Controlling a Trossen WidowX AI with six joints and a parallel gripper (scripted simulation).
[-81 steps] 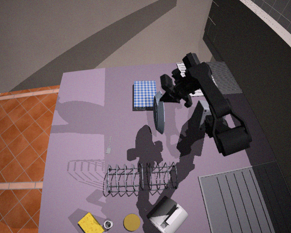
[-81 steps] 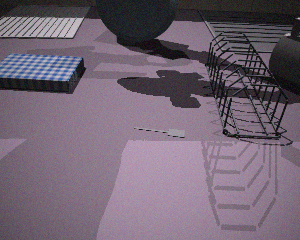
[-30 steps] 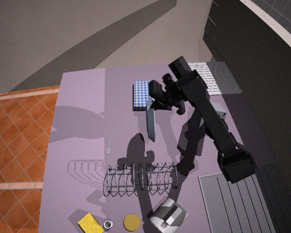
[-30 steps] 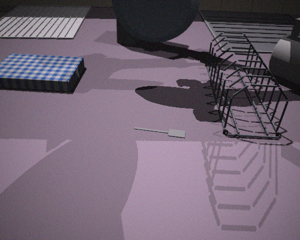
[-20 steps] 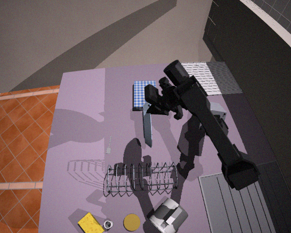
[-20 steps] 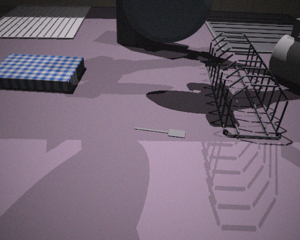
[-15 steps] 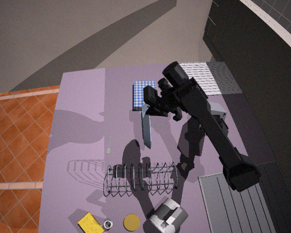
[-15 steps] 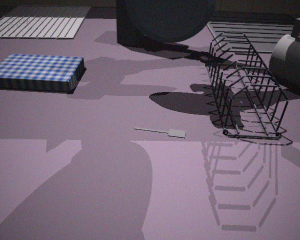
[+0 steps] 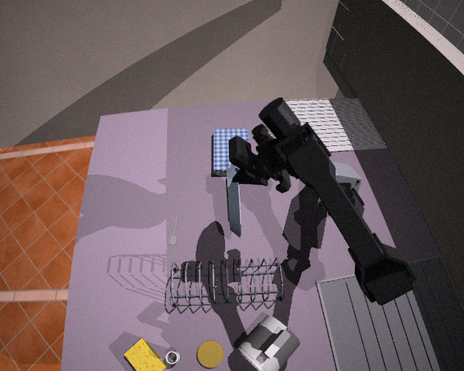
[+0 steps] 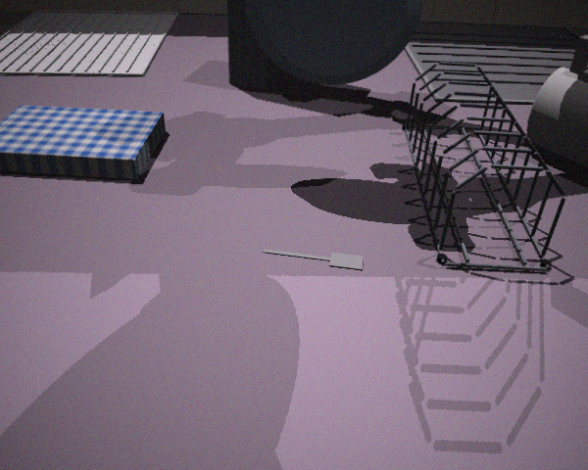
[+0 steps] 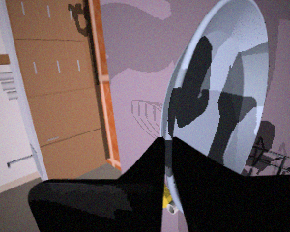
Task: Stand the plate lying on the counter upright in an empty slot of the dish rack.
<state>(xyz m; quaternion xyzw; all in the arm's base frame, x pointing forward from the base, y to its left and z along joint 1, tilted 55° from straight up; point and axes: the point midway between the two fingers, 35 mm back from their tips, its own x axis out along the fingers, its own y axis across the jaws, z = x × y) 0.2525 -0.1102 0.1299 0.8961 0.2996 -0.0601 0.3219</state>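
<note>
My hand is 30 mm short of the pale blue plate and 110 mm above it. Also, from my hand: yellow disc 60 mm ahead, 390 mm to the left, 310 mm below; small spatula 220 mm ahead, 20 mm to the left, 320 mm below; white toaster 90 mm behind, 360 mm to the left, 260 mm below.
</note>
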